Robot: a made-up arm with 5 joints.
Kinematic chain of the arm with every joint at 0, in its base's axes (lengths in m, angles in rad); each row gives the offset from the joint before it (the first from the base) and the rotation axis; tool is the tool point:
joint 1: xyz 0 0 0.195 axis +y
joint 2: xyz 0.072 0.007 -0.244 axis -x
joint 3: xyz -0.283 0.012 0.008 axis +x
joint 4: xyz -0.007 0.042 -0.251 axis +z
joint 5: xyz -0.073 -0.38 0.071 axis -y
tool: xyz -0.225 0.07 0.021
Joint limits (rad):
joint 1: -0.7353..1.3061
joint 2: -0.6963..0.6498
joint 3: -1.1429..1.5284
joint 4: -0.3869..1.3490
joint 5: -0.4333..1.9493
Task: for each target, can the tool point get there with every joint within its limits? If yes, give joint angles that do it. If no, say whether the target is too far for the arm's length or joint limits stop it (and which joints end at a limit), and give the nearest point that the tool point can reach.
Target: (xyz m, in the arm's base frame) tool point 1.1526 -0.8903 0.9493
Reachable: no: too far | nearest point 0.0709 -0.2717 0.4974 | short by 1.326 m
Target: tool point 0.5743 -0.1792 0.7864
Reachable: no: joint limits stop it (at a limit: joint 1, joint 2, joint 3) | nearest point 0.0857 -0.1546 0.5368 | short by 0.549 m
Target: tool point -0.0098 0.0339 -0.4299
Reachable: yes | joints -0.1169 -0.5138 0.7487 1.0824 -0.0971
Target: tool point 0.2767 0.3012 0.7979
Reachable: no: joint limits stop it (at a limit: joint 1, joint 2, joint 3, joint 5) | nearest point 0.0029 0.0315 0.5743 | short by 0.445 m
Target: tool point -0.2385 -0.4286 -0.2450
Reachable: yes | joints 0.0197 0.2841 -0.1669 0.4876 1.1821
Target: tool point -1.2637 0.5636 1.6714
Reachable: no: too far | nearest point -0.6108 0.2223 0.6441 | short by 1.264 m
